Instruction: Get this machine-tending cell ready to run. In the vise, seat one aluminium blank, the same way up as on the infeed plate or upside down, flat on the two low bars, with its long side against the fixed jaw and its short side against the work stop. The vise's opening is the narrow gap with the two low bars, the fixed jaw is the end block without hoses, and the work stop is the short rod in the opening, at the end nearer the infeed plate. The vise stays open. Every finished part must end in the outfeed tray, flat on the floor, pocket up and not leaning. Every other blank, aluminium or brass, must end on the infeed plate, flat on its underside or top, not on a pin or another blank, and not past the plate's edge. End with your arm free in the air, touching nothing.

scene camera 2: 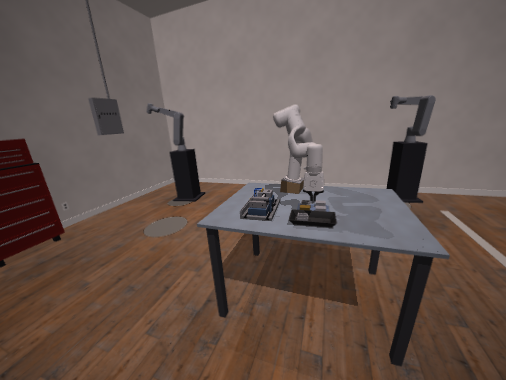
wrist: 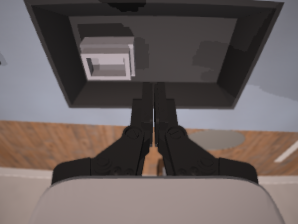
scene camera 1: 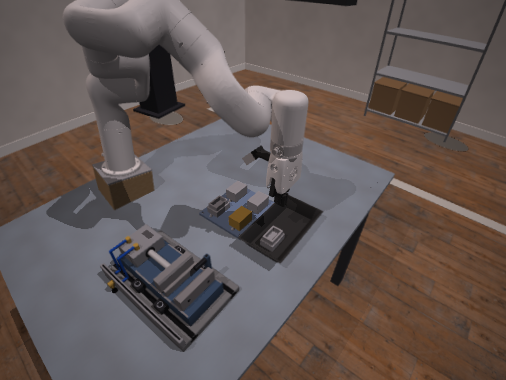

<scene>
The pictures show: my gripper, an infeed plate and a vise.
My gripper also shows in the wrist view.
</scene>
